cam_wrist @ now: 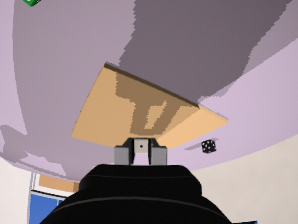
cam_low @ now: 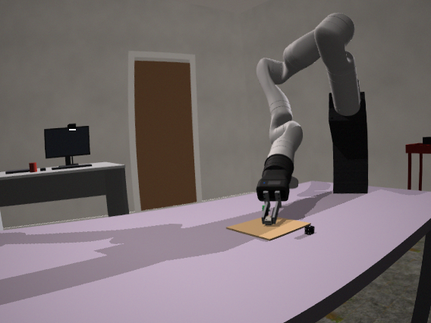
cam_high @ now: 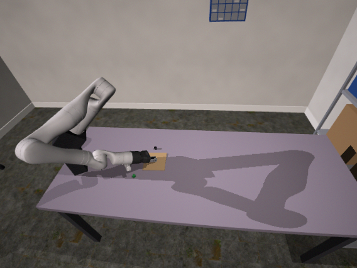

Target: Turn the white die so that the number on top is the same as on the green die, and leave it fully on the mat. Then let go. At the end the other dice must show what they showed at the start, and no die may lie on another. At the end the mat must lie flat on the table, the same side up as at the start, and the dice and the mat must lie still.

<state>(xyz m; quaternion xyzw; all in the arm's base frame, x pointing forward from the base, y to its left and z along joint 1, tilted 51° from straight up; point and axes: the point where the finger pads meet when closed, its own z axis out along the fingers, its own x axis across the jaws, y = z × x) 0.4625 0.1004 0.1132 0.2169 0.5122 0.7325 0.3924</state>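
My hand is 2 cm above the tan mat. The rest, counted from my hand: green die 15 cm to the right, 6 cm behind, 2 cm below; black die 10 cm to the left, 5 cm behind, 2 cm below; white die 1 cm to the left, 1 cm below, 1 cm ahead.
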